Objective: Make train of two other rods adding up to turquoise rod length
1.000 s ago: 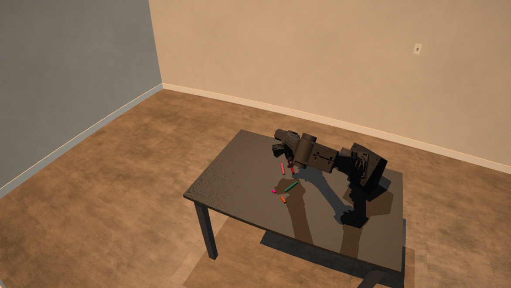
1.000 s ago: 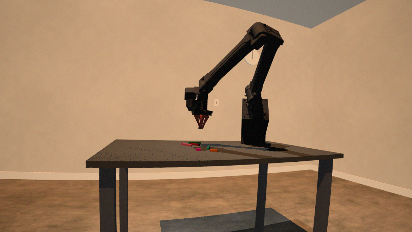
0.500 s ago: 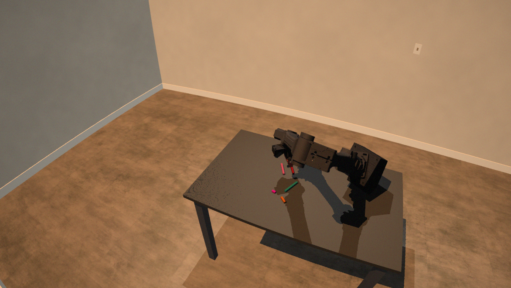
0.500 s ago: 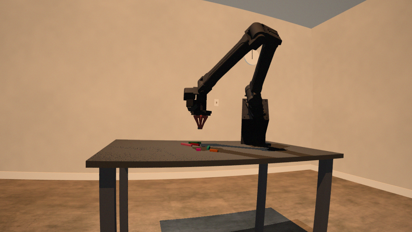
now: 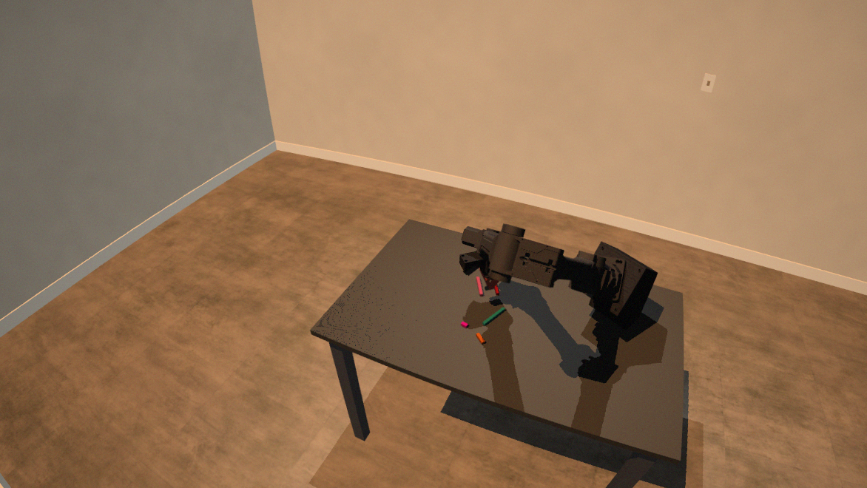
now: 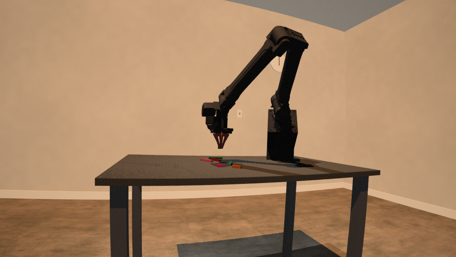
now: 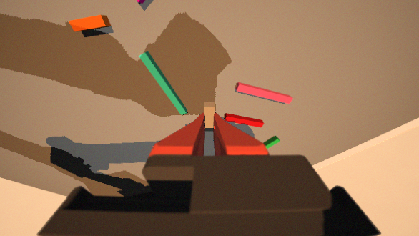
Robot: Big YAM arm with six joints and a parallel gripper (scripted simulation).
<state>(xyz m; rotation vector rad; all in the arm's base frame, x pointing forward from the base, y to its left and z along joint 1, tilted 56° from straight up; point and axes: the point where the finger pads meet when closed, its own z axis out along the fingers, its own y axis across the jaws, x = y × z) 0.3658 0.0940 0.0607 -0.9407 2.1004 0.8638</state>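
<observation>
My gripper is now 8 cm above the turquoise rod, 5 cm past it and 4 cm to the right of it. The rest, counted from my hand: grey rod: right at my hand; red rod: 8 cm to the right, 8 cm below, 2 cm ahead; pink rod: 8 cm below, 7 cm ahead, 5 cm to the right.
</observation>
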